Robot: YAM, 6 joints.
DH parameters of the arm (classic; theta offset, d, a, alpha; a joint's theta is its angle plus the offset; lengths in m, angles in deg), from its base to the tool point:
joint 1: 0 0.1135 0.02 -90
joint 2: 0 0 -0.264 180
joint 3: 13.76 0 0.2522 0
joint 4: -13.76 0 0.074 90
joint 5: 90 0 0 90
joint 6: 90 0.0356 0 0
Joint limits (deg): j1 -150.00..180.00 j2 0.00..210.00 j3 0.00..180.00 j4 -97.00..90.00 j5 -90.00..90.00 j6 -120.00..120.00
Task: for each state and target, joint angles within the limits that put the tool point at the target. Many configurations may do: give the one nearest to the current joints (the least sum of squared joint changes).
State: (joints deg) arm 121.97 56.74 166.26 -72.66 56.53 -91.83
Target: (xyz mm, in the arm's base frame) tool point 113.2 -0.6 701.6
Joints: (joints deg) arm 167.31 74.71 171.08 -21.34 42.99 -91.83
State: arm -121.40 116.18 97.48 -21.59 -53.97 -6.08
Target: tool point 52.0 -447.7 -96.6
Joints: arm -86.90 162.51 98.20 -15.05 -51.08 -6.08
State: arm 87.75 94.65 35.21 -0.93 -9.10 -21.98
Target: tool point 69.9 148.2 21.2
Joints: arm 63.92 103.95 18.82 -5.05 -3.82 -21.98
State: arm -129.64 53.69 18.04 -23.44 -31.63 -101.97
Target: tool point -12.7 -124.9 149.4
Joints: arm -106.08 42.34 16.02 -32.59 -38.99 -101.97
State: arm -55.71 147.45 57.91 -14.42 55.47 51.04
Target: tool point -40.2 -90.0 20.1
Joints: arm -94.79 128.12 20.59 -38.48 66.06 51.04
